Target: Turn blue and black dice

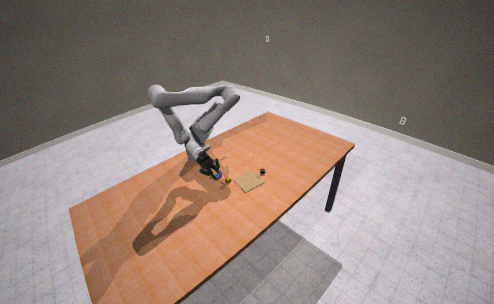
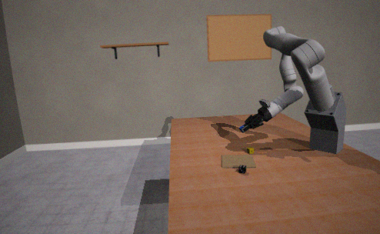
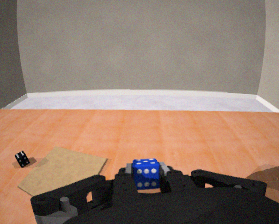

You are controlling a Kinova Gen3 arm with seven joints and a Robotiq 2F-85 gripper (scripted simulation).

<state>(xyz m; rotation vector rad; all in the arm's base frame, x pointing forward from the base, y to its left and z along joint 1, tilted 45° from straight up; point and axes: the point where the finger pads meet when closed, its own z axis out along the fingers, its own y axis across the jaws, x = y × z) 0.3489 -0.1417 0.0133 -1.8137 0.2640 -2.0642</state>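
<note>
Right now my hand is 20 mm past the yellow die, 70 mm to the right of it and 90 mm above it. Also, from my hand: blue die: 10 mm ahead; tan mat: 60 mm ahead, 170 mm to the left, 100 mm below; black die: 60 mm ahead, 280 mm to the left, 90 mm below.
</note>
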